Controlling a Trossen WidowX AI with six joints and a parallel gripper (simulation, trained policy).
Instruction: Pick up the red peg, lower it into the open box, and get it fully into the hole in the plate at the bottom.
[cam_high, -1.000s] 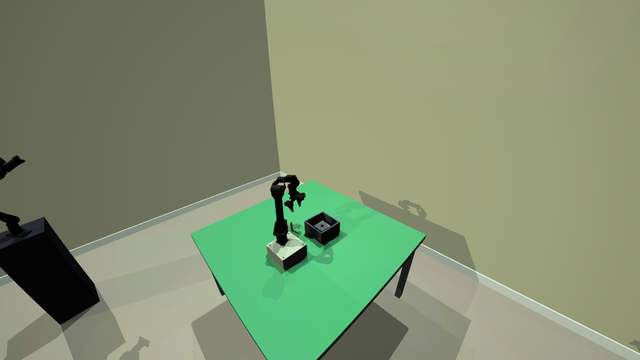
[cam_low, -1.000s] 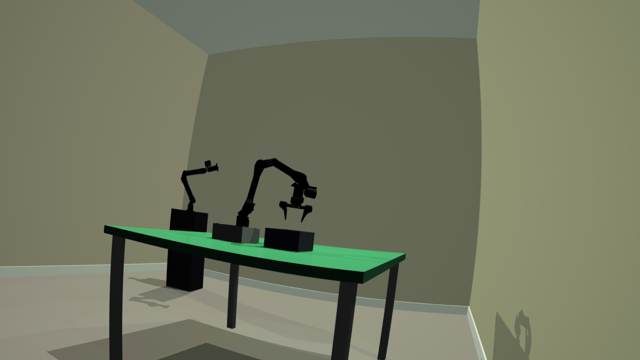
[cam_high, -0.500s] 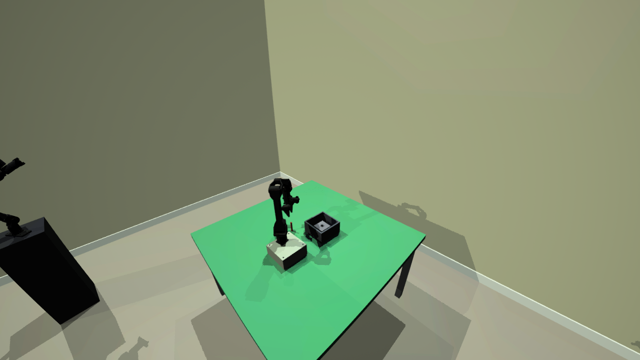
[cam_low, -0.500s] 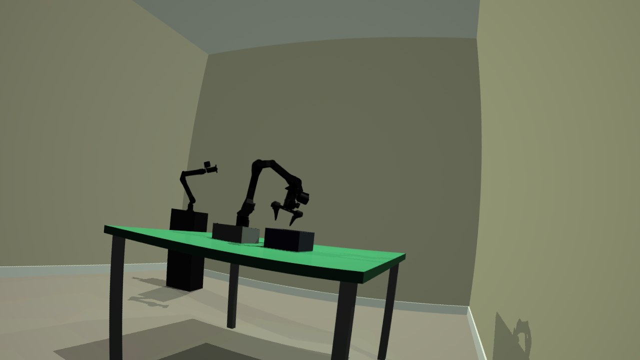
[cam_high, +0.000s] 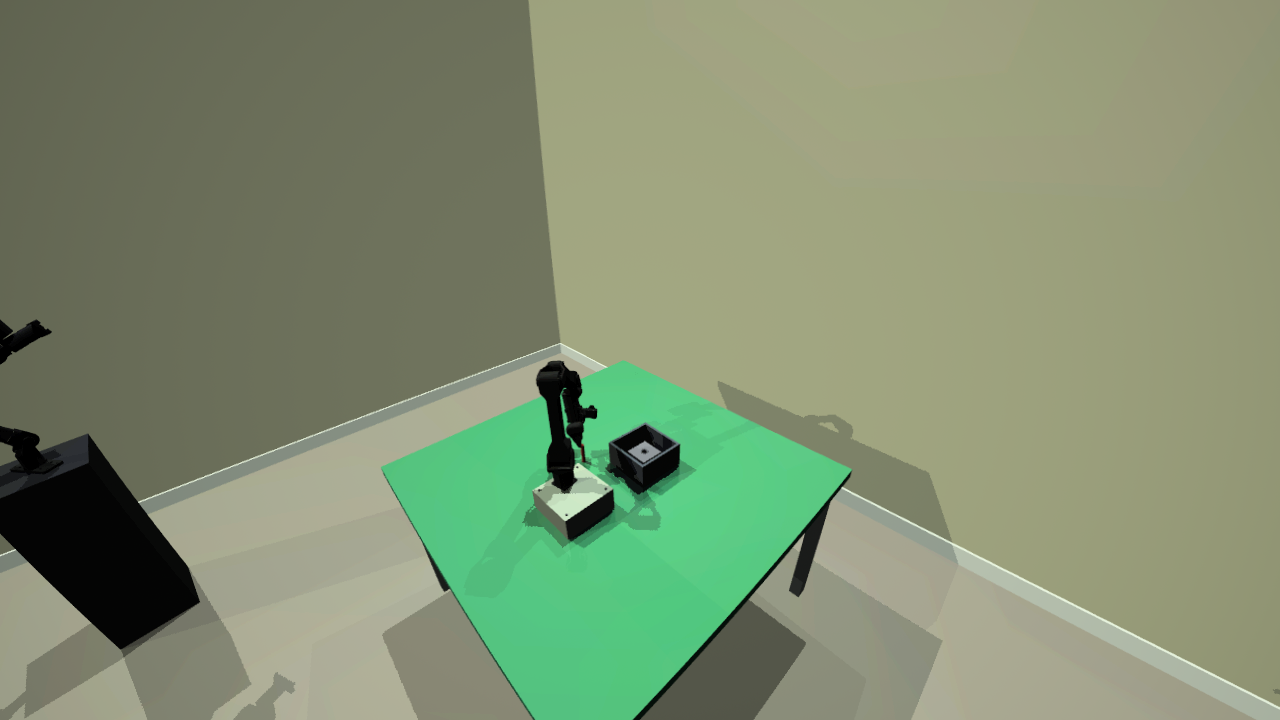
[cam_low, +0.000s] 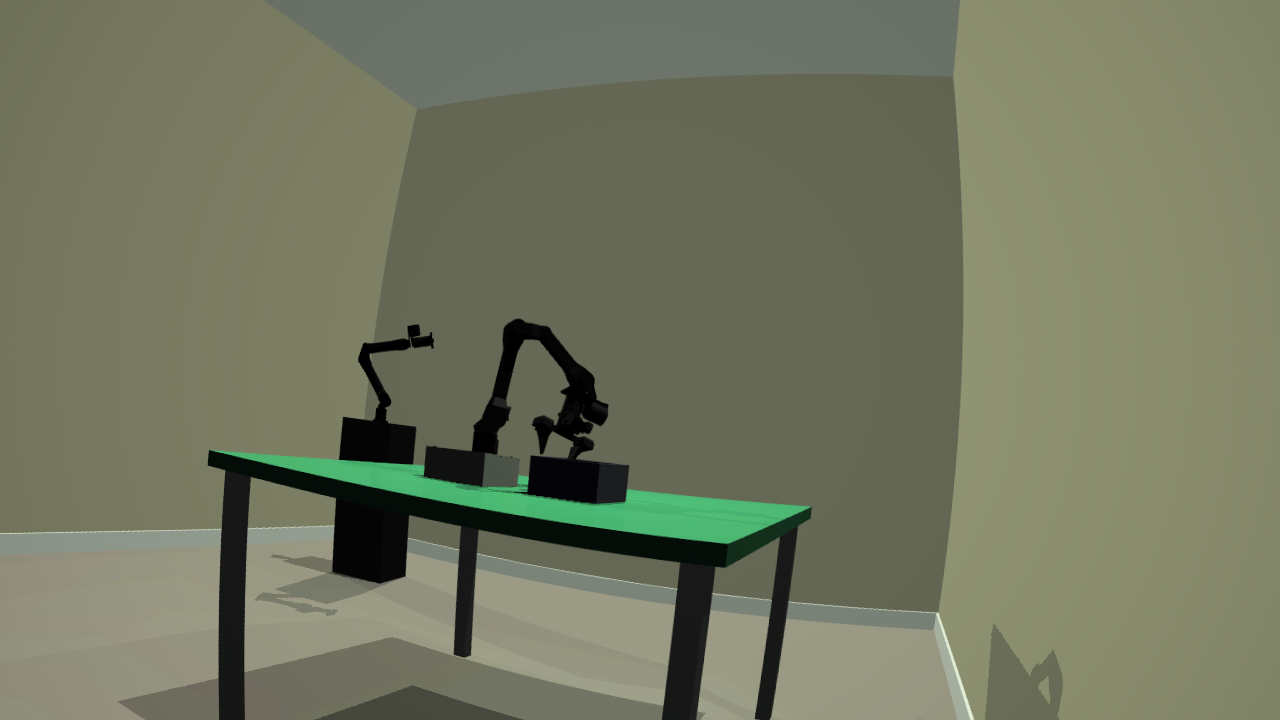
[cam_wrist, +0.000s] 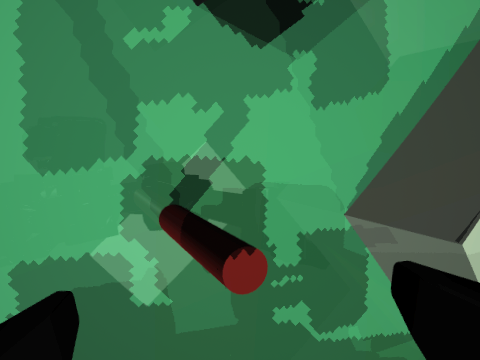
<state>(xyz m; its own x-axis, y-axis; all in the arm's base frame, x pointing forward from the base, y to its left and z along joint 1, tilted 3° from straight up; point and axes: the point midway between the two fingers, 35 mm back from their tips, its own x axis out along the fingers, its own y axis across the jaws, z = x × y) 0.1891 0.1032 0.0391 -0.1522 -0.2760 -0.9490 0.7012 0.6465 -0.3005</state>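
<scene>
Now: the red peg 40 mm below my gripper tip and 10 mm to the right of it. The rest, counted from my gripper tip: grey plate: 210 mm to the right, 130 mm ahead, 40 mm below; then dark box: 210 mm to the right, 130 mm ahead, 60 mm below.
</scene>
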